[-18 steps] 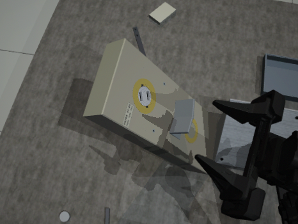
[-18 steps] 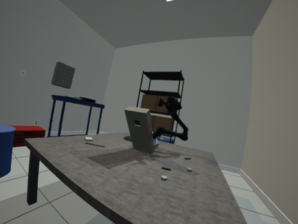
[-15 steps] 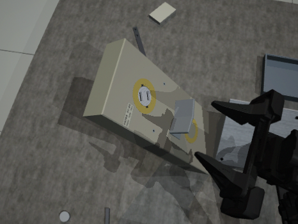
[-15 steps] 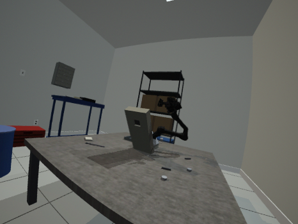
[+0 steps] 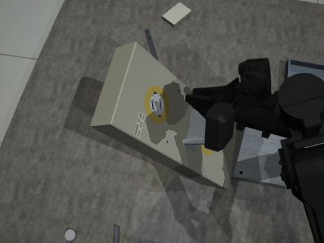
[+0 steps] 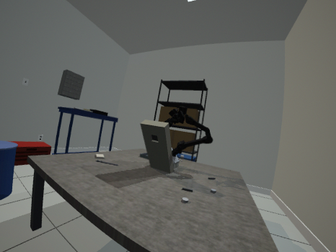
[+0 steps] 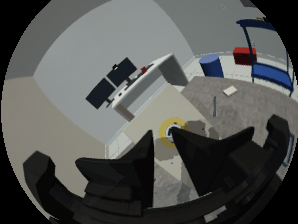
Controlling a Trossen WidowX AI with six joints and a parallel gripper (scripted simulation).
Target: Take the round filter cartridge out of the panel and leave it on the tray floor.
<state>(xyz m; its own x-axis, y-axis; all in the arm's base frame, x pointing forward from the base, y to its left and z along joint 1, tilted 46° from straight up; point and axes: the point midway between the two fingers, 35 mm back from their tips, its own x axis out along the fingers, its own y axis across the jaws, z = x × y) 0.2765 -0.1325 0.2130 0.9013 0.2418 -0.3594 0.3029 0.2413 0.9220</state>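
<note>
Right now my gripper tip is 110 mm above the round filter cartridge, 80 mm short of it and 10 mm to the left of it. The rest, counted from my gripper tip: block: 480 mm to the right, 380 mm below, 200 mm ahead; then tray: 380 mm below, 340 mm to the right, 300 mm behind.
</note>
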